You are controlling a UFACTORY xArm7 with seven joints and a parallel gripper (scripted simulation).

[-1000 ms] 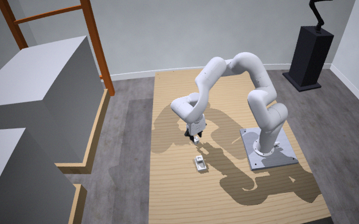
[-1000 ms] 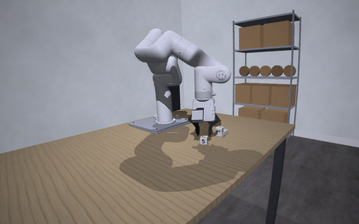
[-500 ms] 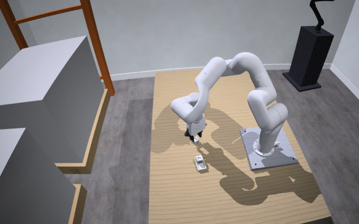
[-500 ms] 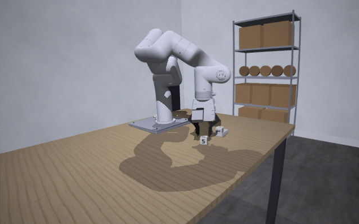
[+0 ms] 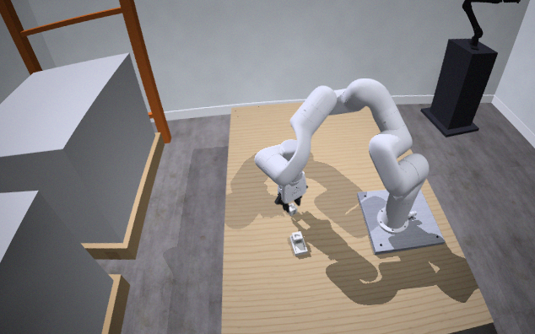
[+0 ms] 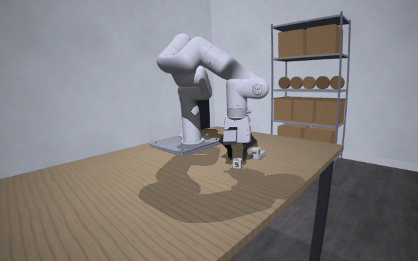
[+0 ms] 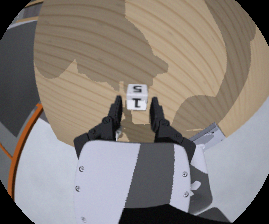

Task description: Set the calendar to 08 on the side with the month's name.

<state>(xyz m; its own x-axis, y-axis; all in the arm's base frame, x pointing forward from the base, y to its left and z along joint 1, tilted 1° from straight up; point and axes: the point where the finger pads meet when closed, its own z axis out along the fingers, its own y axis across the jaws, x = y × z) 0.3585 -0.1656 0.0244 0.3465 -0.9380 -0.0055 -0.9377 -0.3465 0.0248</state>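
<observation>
My hand is 4 cm above the white digit cube. Round my hand: white tray 2 cm ahead, 16 cm to the left, 4 cm below.
</observation>
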